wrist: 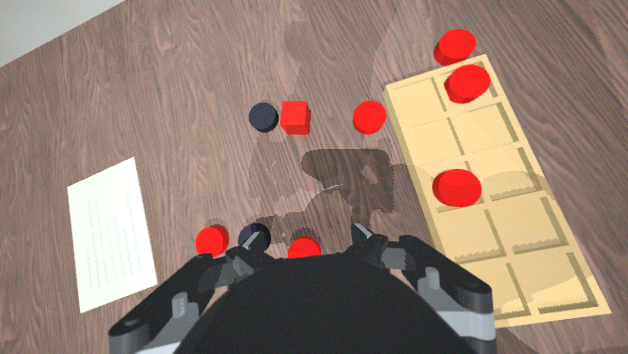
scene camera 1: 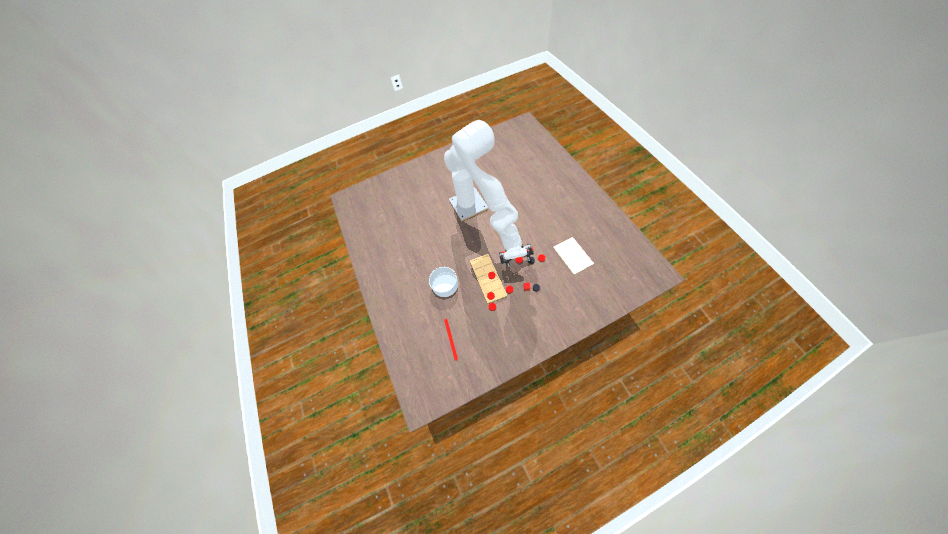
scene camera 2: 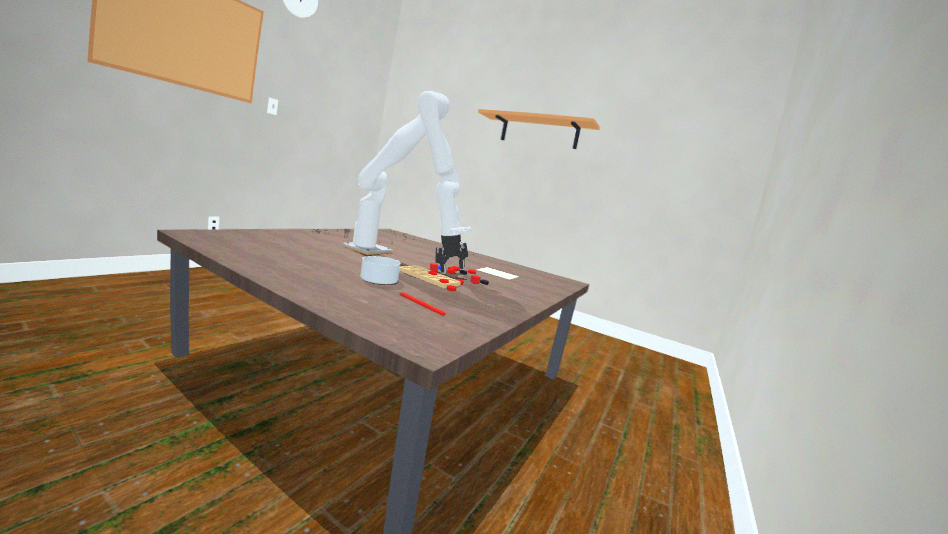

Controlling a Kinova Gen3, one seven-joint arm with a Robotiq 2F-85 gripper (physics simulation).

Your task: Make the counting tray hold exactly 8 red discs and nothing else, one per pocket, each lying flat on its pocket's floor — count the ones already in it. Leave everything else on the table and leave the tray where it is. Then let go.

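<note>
The pale wooden tray (scene camera 1: 481, 263) (scene camera 2: 412, 269) (wrist: 530, 227) has two columns of pockets. One red disc (scene camera 1: 490, 295) (wrist: 469, 82) sits in an end pocket and another red disc (scene camera 1: 491, 275) (wrist: 457, 187) in a middle pocket. Loose red discs lie outside: one (scene camera 1: 492, 307) (wrist: 456, 46) beyond the tray's end, one (scene camera 1: 509, 289) (wrist: 369, 117) beside its long side, one (scene camera 1: 541, 258) (wrist: 212, 242) towards the paper. My gripper (scene camera 1: 518, 261) (scene camera 2: 451, 268) (wrist: 308, 237) is open, low over the table. A red disc (wrist: 304, 247) shows between its fingers in the wrist view, partly hidden by the gripper body.
A red cube (scene camera 1: 526, 286) (scene camera 2: 474, 279) (wrist: 295, 118) stands beside a dark disc (scene camera 1: 536, 287) (wrist: 263, 117). Another dark disc (wrist: 254, 237) is behind one fingertip. A bowl (scene camera 1: 443, 282) (scene camera 2: 380, 270), a red stick (scene camera 1: 451, 339) (scene camera 2: 422, 303) and white paper (scene camera 1: 573, 255) (wrist: 112, 235) lie farther out.
</note>
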